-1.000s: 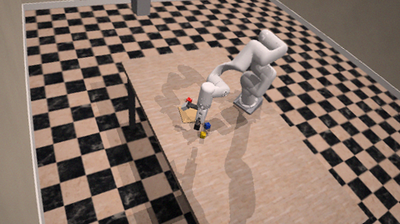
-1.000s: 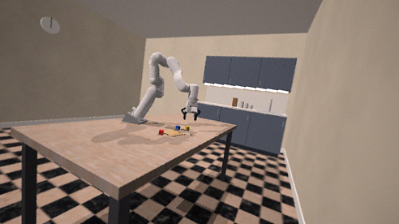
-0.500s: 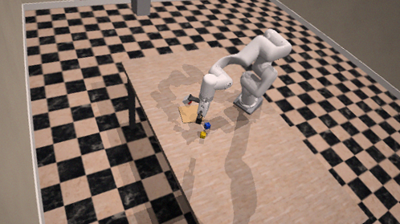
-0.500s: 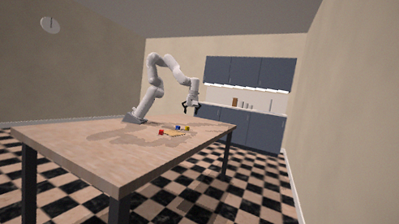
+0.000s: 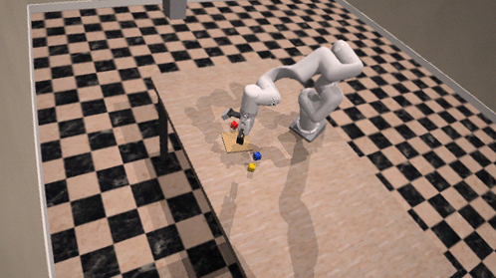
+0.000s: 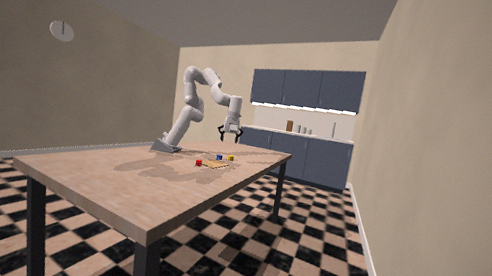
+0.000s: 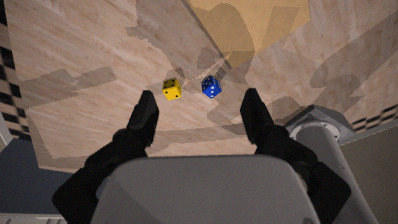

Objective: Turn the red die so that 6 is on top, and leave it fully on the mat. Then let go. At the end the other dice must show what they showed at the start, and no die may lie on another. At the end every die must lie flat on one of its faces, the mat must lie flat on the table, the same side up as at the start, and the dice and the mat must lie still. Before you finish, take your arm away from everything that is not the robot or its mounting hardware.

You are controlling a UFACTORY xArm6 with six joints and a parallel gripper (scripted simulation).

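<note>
My hand is 18 cm to the left of the red die, 13 cm above it and 9 cm past it. From my hand the other things lie so: tan mat 15 cm below, 9 cm to the right, 5 cm behind; yellow die 13 cm below, 10 cm to the left, 1 cm behind; blue die 13 cm below, 8 cm behind, 5 cm to the left.
</note>
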